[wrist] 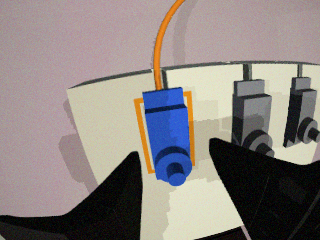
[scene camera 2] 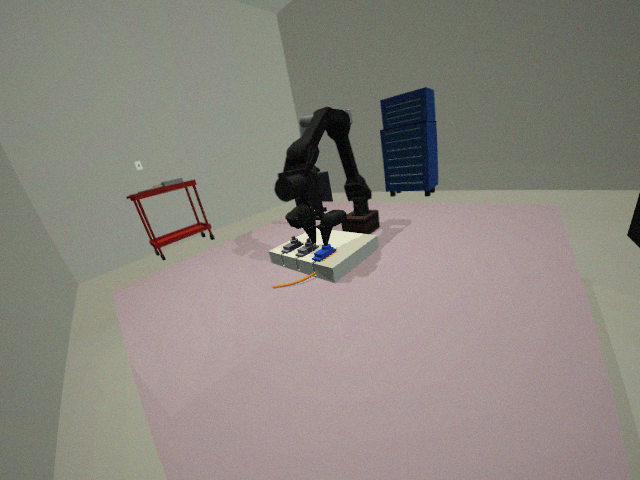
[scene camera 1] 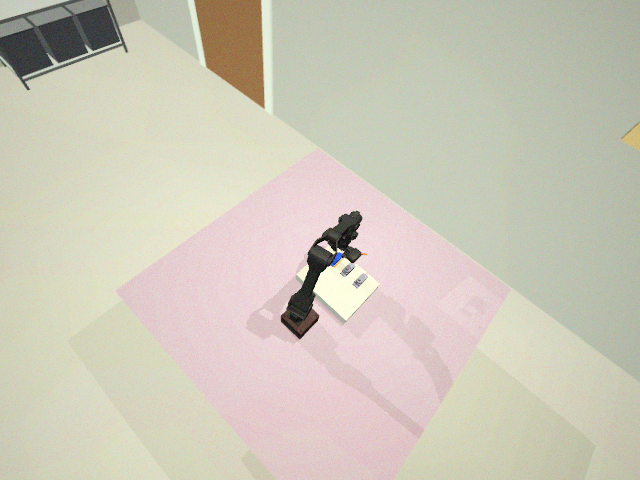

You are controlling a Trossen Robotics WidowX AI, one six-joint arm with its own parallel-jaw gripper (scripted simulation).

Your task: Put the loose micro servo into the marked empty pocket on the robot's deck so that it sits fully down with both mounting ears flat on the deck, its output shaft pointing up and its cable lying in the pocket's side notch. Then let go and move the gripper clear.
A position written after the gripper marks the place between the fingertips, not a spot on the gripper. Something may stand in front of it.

In view: the gripper [scene camera 2: 320,244] and a white deck [scene camera 1: 335,292].
The gripper also shows in the wrist view [wrist: 175,151].
